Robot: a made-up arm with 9 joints.
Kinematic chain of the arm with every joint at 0, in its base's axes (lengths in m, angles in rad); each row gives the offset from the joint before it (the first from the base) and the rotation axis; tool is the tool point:
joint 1: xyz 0 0 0.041 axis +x
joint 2: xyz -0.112 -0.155 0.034 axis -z
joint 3: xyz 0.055 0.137 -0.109 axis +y
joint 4: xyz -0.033 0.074 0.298 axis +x
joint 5: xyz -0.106 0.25 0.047 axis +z
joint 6: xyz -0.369 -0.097 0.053 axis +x
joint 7: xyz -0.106 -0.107 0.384 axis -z
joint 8: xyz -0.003 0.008 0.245 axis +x
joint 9: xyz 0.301 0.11 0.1 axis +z
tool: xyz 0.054 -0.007 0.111
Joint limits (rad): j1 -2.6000..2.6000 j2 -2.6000..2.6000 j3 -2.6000..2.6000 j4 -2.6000..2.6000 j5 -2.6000..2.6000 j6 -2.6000..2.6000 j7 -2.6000..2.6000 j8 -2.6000..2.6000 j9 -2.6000..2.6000
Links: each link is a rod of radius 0.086 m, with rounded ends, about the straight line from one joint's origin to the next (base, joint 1, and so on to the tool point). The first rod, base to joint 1, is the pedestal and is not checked.
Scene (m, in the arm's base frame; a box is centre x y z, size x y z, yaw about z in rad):
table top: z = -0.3
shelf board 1: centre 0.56 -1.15 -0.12 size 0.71 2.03 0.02 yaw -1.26
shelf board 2: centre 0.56 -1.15 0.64 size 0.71 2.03 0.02 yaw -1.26
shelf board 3: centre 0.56 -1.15 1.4 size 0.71 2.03 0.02 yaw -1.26
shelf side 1: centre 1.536 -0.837 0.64 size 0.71 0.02 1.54 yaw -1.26
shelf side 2: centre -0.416 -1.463 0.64 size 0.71 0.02 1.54 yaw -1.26
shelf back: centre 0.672 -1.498 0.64 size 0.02 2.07 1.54 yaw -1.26
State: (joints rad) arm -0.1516 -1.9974 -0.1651 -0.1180 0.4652 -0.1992 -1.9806 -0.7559 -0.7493
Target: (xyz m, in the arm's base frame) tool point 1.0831 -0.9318 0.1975
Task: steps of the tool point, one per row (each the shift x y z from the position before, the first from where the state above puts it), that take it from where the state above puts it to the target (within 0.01 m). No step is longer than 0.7 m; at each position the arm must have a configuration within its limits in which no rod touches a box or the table.
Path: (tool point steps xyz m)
1: 0.5690 0.3459 -0.0633
2: 0.3242 0.5071 -0.3006
3: 0.0379 -0.1309 -0.2619
4: -0.0192 -0.0271 -0.2394
5: 0.1138 -0.2675 0.0135
6: 0.0567 -0.2634 -0.0135

